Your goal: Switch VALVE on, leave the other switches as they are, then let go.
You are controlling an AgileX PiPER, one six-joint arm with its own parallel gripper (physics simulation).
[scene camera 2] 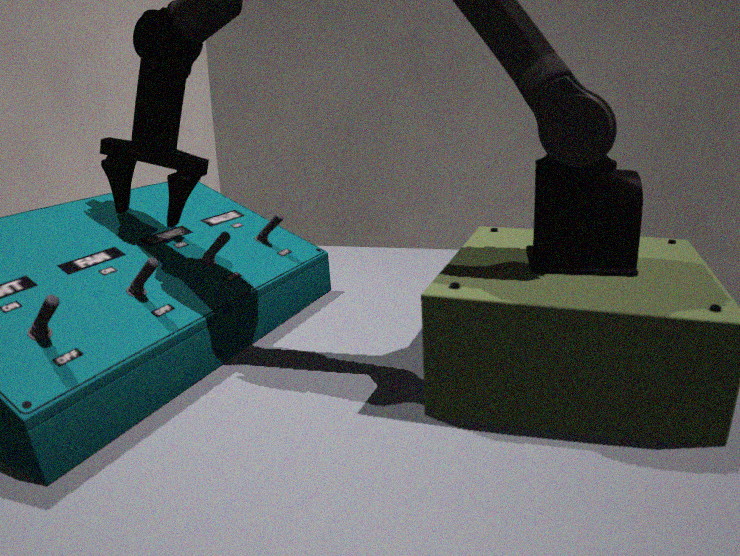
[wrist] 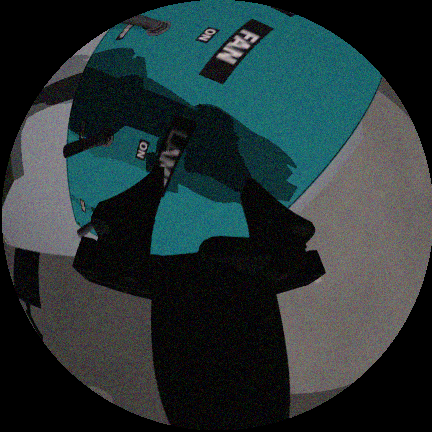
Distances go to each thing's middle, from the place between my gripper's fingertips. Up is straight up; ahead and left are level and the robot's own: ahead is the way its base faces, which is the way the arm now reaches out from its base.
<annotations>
My gripper is now 70 mm above the teal switch panel (scene camera 2: 112, 353), 60 mm to the right of it and 20 mm past it.
</annotations>
